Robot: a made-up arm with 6 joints. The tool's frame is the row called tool. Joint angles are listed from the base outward. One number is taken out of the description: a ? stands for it. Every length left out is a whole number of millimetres.
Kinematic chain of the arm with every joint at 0, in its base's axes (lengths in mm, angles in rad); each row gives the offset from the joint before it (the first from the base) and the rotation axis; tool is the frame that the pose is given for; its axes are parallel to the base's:
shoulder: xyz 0 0 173 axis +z
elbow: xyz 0 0 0 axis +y
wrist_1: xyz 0 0 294 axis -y
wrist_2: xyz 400 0 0 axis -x
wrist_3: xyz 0 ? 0 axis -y
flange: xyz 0 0 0 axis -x
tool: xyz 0 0 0
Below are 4 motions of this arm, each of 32 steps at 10 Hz.
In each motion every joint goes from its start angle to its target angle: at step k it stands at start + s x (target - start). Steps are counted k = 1, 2, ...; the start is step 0. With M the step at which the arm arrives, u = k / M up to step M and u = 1 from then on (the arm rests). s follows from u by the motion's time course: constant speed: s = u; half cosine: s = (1 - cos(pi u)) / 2; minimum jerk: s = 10 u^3 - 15 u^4 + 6 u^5.
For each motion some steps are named. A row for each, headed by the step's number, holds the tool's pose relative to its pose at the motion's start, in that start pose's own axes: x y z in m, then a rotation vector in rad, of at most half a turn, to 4 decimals.
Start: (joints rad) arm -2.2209 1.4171 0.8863 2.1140 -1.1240 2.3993
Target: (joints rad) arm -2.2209 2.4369 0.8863 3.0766 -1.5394 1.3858
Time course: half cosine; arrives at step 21
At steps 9, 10, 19, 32:
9: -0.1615 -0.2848 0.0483 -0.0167 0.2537 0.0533
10: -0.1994 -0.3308 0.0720 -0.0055 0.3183 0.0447
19: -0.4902 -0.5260 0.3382 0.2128 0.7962 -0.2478
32: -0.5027 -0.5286 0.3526 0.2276 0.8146 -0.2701

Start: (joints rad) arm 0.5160 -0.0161 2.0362 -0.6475 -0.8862 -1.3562
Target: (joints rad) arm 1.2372 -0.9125 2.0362 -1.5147 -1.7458 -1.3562
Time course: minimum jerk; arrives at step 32
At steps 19, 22, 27, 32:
19: -0.2053 0.2232 -0.0507 0.0900 0.8822 0.3089
22: -0.2899 0.2535 -0.0394 -0.0054 1.0351 0.3998
27: -0.3864 0.2690 -0.0211 -0.1407 1.1539 0.4962
32: -0.4065 0.2700 -0.0168 -0.1717 1.1723 0.5154

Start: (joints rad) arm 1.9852 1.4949 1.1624 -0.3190 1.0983 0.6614
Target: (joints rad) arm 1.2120 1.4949 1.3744 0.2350 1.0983 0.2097
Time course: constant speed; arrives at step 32
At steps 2, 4, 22, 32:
2: 0.0127 -0.0332 -0.0047 -0.0159 -0.0203 -0.0167
4: 0.0239 -0.0671 -0.0082 -0.0331 -0.0400 -0.0320
22: 0.0632 -0.3845 0.0190 -0.2361 -0.1725 -0.1122
32: 0.0393 -0.5499 0.0799 -0.3771 -0.1957 -0.1210

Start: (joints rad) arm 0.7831 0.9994 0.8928 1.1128 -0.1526 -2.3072
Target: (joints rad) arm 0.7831 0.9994 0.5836 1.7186 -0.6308 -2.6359
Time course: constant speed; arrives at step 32
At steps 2, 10, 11, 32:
2: 0.0029 -0.0012 -0.0086 -0.0197 -0.0179 -0.0354
10: 0.0139 -0.0086 -0.0450 -0.1025 -0.0976 -0.1614
11: 0.0152 -0.0099 -0.0498 -0.1134 -0.1084 -0.1752
32: 0.0337 -0.0553 -0.1587 -0.3598 -0.3571 -0.3558

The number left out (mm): -207
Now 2 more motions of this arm.
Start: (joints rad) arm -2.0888 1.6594 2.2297 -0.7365 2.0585 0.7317
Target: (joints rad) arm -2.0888 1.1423 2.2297 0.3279 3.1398 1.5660
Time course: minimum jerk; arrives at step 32
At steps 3, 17, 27, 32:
3: 0.0024 0.0029 -0.0009 -0.0002 -0.0115 -0.0029
17: 0.2103 0.2206 -0.0027 0.0881 -0.7518 -0.5009
27: 0.3753 0.3520 0.0796 0.3521 -0.9998 -1.0694
32: 0.3867 0.3599 0.0880 0.3795 -1.0050 -1.1101

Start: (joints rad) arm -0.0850 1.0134 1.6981 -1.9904 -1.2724 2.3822
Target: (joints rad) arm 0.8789 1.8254 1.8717 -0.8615 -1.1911 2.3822
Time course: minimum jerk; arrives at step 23
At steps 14, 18, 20, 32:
14: 0.0984 0.4677 -0.0061 0.2776 -0.0040 0.7851
18: 0.1215 0.5953 0.0578 0.2372 -0.1003 1.1018
20: 0.1256 0.6221 0.0759 0.2158 -0.1299 1.1758
32: 0.1269 0.6308 0.0822 0.2076 -0.1404 1.2004

